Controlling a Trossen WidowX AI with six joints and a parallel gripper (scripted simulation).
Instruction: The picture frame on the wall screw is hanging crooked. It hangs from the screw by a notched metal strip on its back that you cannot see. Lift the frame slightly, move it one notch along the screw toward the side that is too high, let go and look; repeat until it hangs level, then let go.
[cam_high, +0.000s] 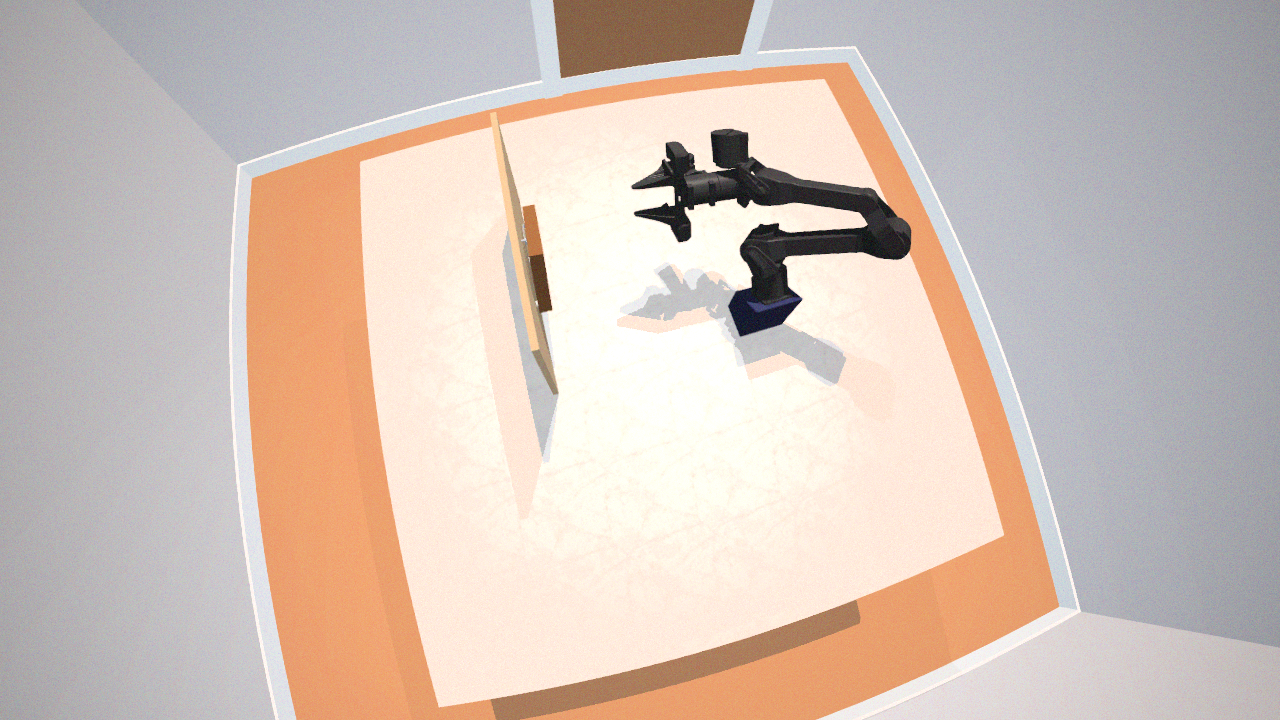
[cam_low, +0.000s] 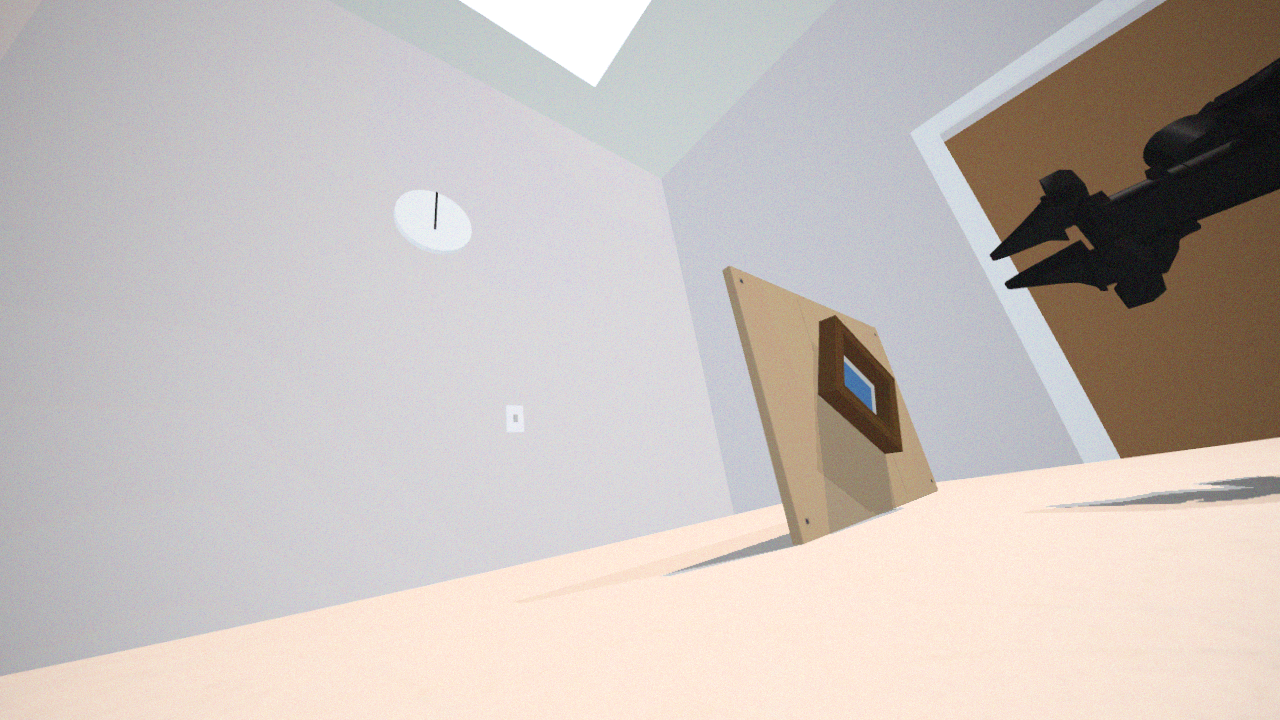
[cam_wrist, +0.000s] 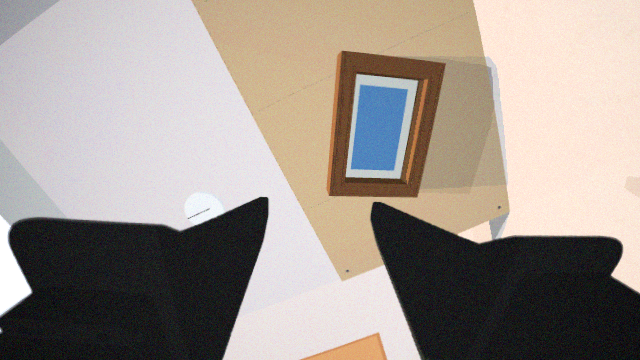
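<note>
My gripper tip is 200 mm short of the brown wooden picture frame and 90 mm above it. From my gripper tip the other things lie so: tan wall board (210 mm ahead, 100 mm below, 10 mm to the right).
</note>
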